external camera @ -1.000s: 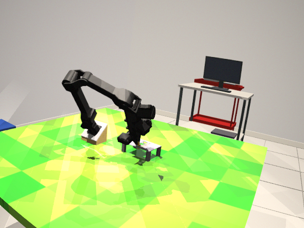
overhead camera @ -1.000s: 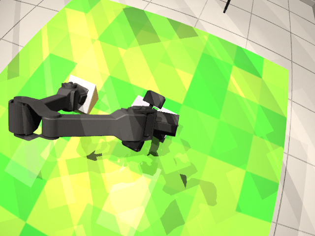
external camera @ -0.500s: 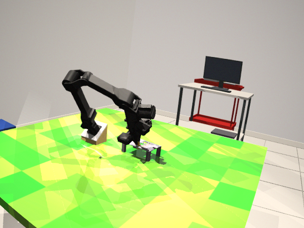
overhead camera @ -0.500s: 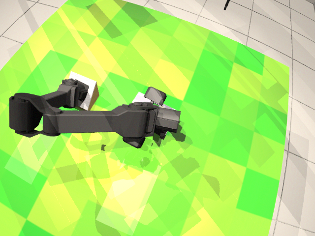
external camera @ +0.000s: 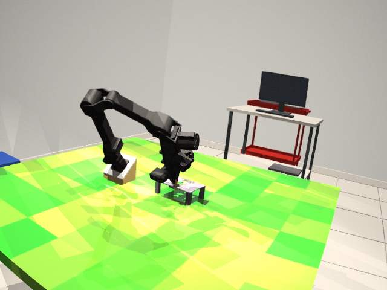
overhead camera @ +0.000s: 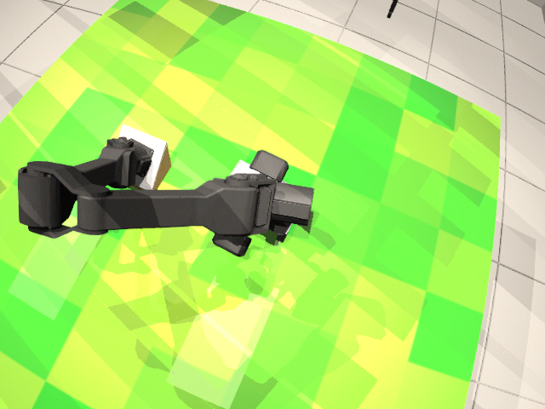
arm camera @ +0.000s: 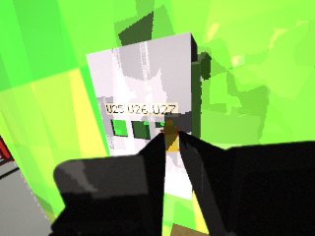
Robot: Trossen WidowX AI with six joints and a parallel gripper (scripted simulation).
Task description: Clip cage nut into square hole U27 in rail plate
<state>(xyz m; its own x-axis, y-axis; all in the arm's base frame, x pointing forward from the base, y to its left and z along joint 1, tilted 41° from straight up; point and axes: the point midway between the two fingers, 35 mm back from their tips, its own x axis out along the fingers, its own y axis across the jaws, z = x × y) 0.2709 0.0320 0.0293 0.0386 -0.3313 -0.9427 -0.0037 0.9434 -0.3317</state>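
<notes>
The cage nut lies 1 cm below my gripper tip.
</notes>
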